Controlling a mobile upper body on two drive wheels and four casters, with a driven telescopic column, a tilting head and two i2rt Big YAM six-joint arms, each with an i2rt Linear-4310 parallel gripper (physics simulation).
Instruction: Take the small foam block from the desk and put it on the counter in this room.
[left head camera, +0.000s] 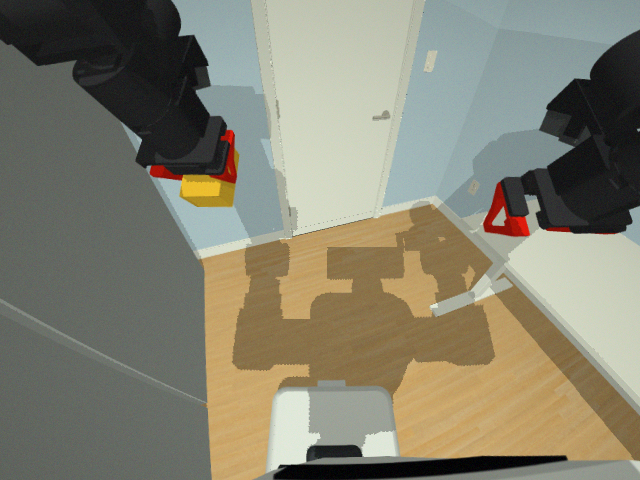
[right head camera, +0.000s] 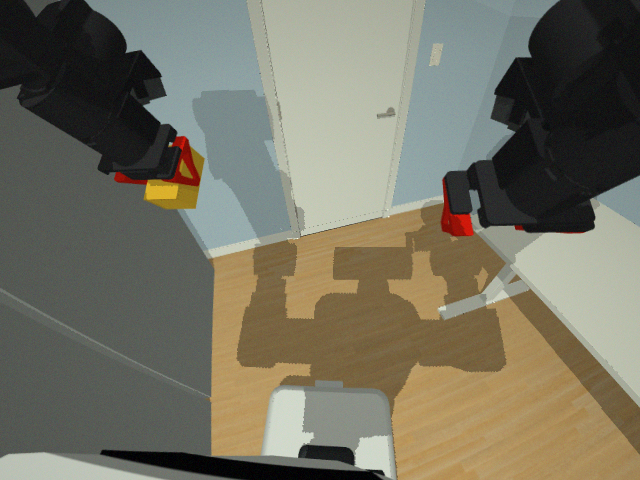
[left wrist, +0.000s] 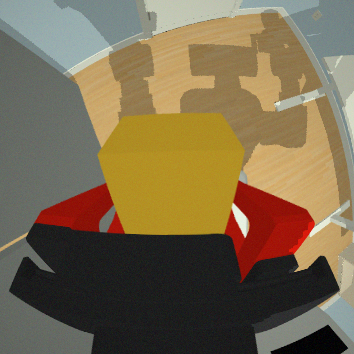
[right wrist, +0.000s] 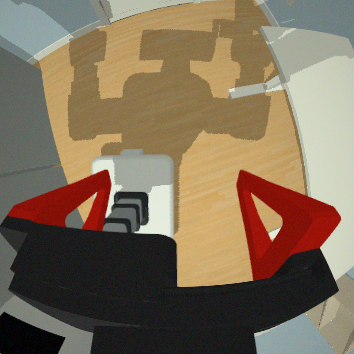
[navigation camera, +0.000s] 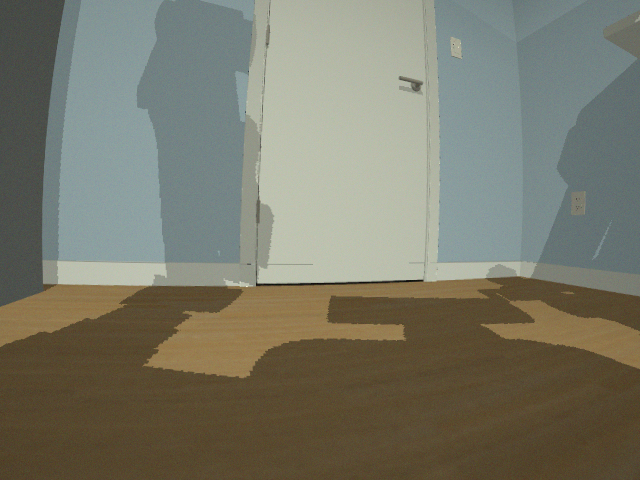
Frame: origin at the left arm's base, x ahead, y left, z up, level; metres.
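Seen in the pictures: left gripper, between the fingertips: (left head camera: 216, 179) (right head camera: 182, 182) (left wrist: 173, 177); right gripper, between the fingertips: (left head camera: 515, 226) (right head camera: 479, 225) (right wrist: 173, 176).
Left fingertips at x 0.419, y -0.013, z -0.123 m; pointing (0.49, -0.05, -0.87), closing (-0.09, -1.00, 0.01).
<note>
A point is followed by its place in that frame.
The small foam block (left head camera: 206, 191) {x 0.365, y -0.020, z -0.109 m} (right head camera: 170, 195) {x 0.363, y -0.028, z -0.109 m} (left wrist: 171, 185) {x 0.421, y -0.012, z -0.074 m} is yellow. My left gripper (left head camera: 207, 181) {x 0.419, y -0.013, z -0.123 m} (right head camera: 170, 183) {x 0.419, y -0.013, z -0.123 m} (left wrist: 173, 177) {x 0.419, y -0.013, z -0.123 m} is shut on it, with a red finger on each side, and holds it in the air. My right gripper (left head camera: 545, 231) (right head camera: 495, 230) {x 0.329, y -0.456, z -0.143 m} (right wrist: 173, 176) {x 0.329, y -0.456, z -0.143 m} is open and empty, its red fingers wide apart. The white desk (left head camera: 578, 289) {x 0.508, y -1.162, z -0.636 m} (right head camera: 584, 273) {x 0.597, y -1.193, z -0.637 m} (right wrist: 325, 130) {x 0.470, y -1.164, z -0.636 m} stands at the right, partly below and behind the right gripper. In the navigation camera a corner of the desk (navigation camera: 622, 36) {x 0.901, y -0.884, z -0.661 m} shows at the upper right. No counter can be made out for certain.
A closed white door (left head camera: 336, 103) {x 1.611, y -0.275, z -0.339 m} (right head camera: 341, 103) {x 1.617, y -0.292, z -0.346 m} (navigation camera: 341, 155) {x 1.605, y -0.258, z -0.817 m} is ahead in a blue wall. A large dark grey surface (left head camera: 103, 232) {x 0.608, y 0.537, z -0.420 m} (right head camera: 103, 232) {x 0.591, y 0.531, z -0.400 m} (left wrist: 35, 125) {x 0.641, y 0.548, z -0.625 m} (navigation camera: 20, 129) {x 1.015, y 0.674, z -0.860 m} stands close at the left. A desk foot (left head camera: 454, 303) (right head camera: 462, 306) reaches over the wood floor.
</note>
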